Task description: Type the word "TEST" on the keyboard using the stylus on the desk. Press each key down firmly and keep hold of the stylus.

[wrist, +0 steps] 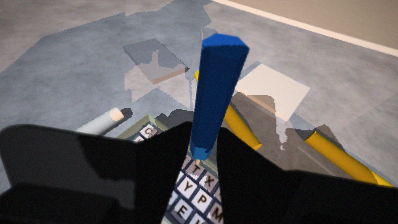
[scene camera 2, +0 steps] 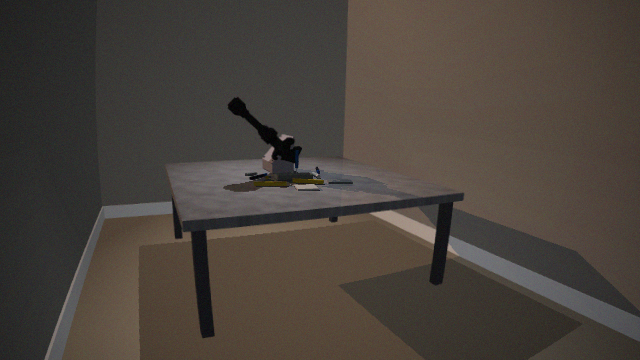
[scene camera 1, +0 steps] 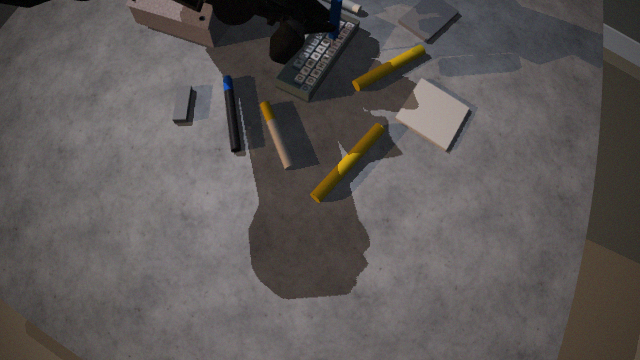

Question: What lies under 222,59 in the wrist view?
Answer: A blue stylus.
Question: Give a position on a grey pad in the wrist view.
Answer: At 158,64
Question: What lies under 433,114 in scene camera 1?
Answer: A white pad.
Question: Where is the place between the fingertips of my gripper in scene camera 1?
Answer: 334,24
